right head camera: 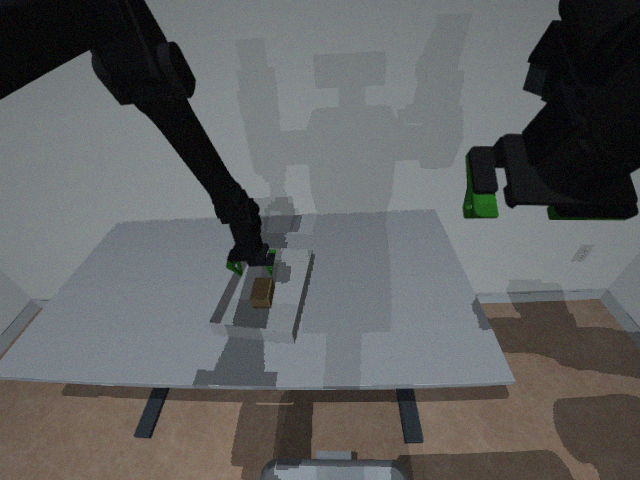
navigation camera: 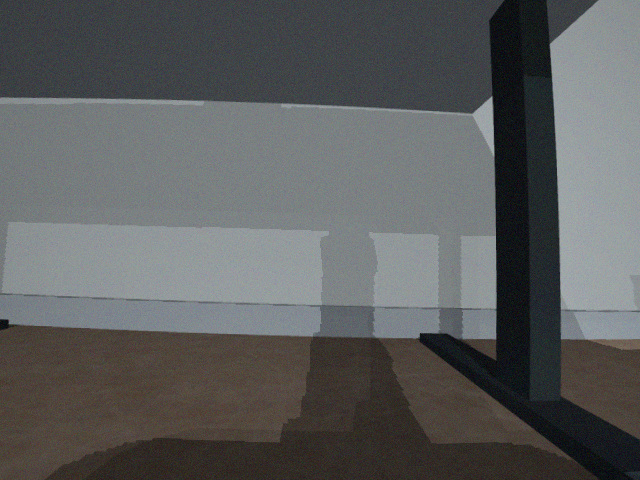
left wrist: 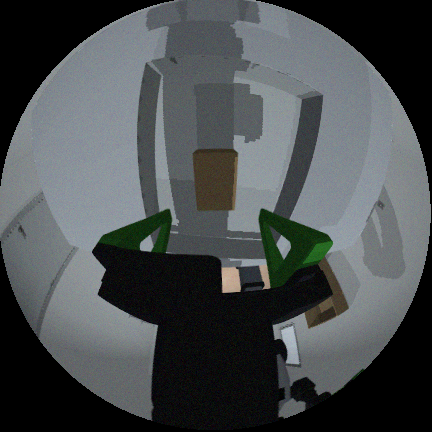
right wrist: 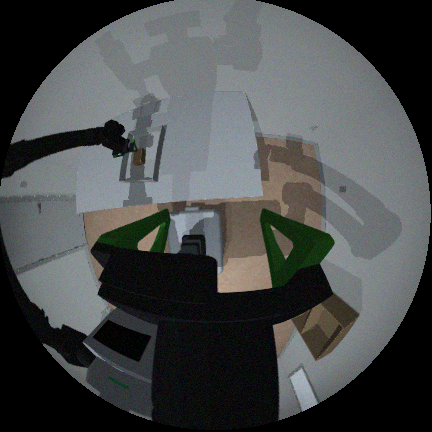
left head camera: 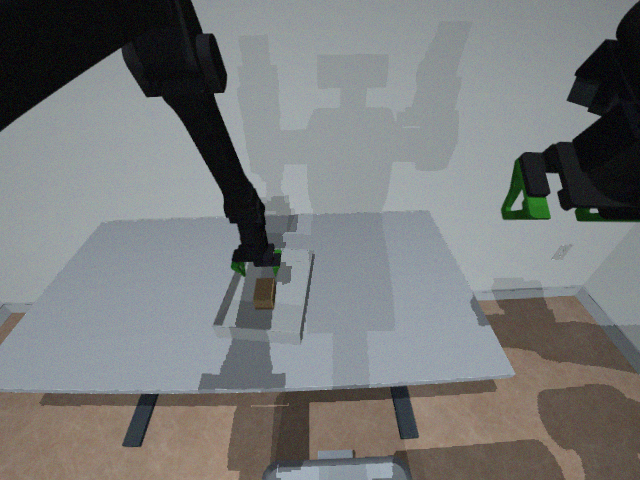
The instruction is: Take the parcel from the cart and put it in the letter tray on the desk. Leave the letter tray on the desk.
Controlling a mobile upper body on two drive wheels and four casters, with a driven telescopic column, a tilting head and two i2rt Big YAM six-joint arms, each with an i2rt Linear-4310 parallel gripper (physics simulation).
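Frame: origin at the left arm's base, x down, y ahead, z right, level; centimetres.
Seen in the pictures: left gripper, fingertip midpoint: point(right head camera: 256, 274) point(left wrist: 214, 213) point(right wrist: 130, 152) point(left head camera: 260, 275); right gripper, fingertip midpoint: point(right head camera: 506, 213) point(right wrist: 214, 213) point(left head camera: 540, 215).
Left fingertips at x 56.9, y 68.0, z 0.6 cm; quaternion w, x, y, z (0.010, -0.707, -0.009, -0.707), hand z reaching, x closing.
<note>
Offsets run from my left fingertips to a thing's top centre. "pt": to the spot under its first point. Level surfaces: height alone.
The brown parcel @[dz +0.1, dx +6.9, dy +0.4 cm] point(left head camera: 264, 293) point(right head camera: 261, 292) point(left wrist: 215, 180) point(right wrist: 139, 156) lies inside the letter tray, apart from its walls. The pale, low-walled letter tray @[dz +1.4, dx +5.8, dy +1.7 cm] point(left head camera: 257, 333) point(right head camera: 253, 331) point(left wrist: 307, 117) point(right wrist: 160, 154) stands on the light grey desk @[dx +12.2 cm] point(left head camera: 423, 330) point(right head camera: 423, 330) point(right wrist: 232, 150). My left gripper point(left head camera: 258, 271) point(right head camera: 253, 270) point(left wrist: 214, 213) is open above the tray, and the parcel lies beyond its fingertips with nothing between them. My right gripper point(left head camera: 550, 215) point(right head camera: 516, 214) point(right wrist: 214, 213) is open and empty, high at the right of the head views. The cart does not show clearly in any view.
An open brown box point(left wrist: 327, 300) point(right wrist: 330, 325) stands at the lower right of the wrist views. Dark desk feet point(left head camera: 140, 419) point(left head camera: 404, 412) rest on the floor, and a dark desk leg @[pt dz +53.5, dx +52.6, dy +6.0 cm] point(navigation camera: 527, 206) stands right of centre in the navigation view. A wall rises behind the desk.
</note>
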